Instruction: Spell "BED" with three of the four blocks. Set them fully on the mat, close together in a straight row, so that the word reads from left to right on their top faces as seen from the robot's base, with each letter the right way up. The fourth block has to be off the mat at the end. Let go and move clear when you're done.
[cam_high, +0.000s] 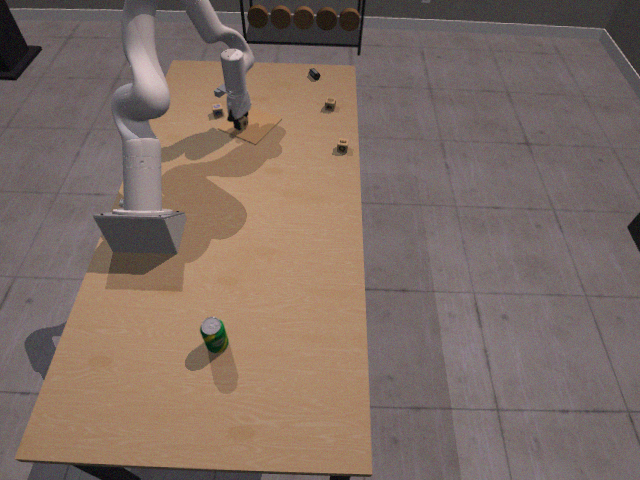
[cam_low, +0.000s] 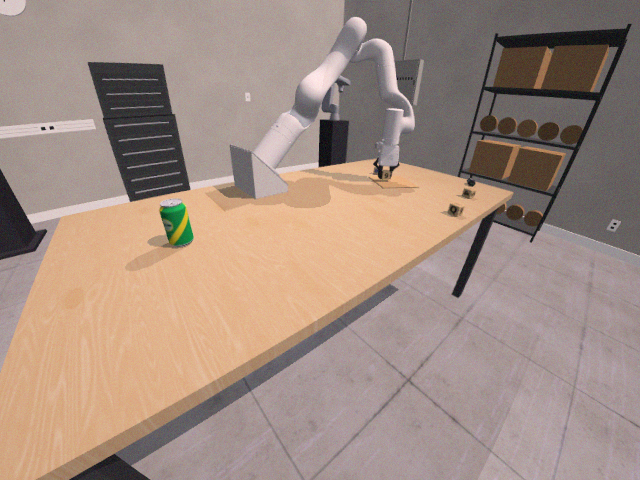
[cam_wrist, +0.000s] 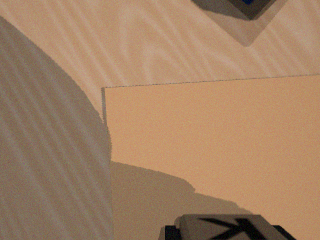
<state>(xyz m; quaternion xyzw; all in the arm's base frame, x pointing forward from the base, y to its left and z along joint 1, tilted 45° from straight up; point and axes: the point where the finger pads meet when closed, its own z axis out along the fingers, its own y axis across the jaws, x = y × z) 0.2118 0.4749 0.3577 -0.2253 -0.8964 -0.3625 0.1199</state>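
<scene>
My gripper is now 40 mm to the right of the tan mat, 30 mm short of it and 30 mm above it. From my hand the other things lie so: green can: 980 mm to the right, 100 mm ahead, 30 mm above; then wooden letter block: 370 mm ahead, 180 mm to the left, 10 mm below; then small dark object: 430 mm to the left, 280 mm ahead, 20 mm below.
</scene>
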